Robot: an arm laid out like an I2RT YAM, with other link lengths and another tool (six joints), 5 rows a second.
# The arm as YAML. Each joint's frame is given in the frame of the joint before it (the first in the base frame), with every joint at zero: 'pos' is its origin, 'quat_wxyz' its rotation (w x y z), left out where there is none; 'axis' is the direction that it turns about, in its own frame. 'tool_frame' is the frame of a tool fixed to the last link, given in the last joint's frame.
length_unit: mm
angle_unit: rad
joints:
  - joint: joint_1
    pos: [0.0, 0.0, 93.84]
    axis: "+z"
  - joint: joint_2
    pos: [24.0, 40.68, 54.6]
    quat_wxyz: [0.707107, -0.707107, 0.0, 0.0]
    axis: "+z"
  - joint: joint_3
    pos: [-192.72, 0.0, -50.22]
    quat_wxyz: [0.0, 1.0, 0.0, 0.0]
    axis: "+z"
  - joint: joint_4
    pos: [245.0, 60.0, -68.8]
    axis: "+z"
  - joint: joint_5
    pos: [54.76, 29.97, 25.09]
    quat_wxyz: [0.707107, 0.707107, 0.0, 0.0]
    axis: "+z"
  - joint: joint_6
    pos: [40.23, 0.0, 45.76]
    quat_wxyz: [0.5, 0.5, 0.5, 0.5]
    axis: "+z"
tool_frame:
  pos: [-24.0, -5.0, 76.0]
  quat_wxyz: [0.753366, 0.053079, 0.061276, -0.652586]
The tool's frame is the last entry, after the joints.
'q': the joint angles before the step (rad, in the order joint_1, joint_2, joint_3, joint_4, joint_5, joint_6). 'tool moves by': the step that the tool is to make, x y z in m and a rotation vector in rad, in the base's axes. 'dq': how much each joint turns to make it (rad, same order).
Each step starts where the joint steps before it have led.
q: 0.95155, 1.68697, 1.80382, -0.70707, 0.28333, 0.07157
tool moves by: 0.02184, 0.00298, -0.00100, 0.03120, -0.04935, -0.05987
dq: -0.02596, 0.03612, 0.00248, 0.08797, 0.04008, 0.00003
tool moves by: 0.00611, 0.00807, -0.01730, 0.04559, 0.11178, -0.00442
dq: -0.01803, 0.05902, 0.02376, -0.02347, -0.07390, 0.09490
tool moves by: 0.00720, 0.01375, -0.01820, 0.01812, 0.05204, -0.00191
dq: -0.00039, 0.07762, 0.03079, 0.01858, -0.02858, 0.04490
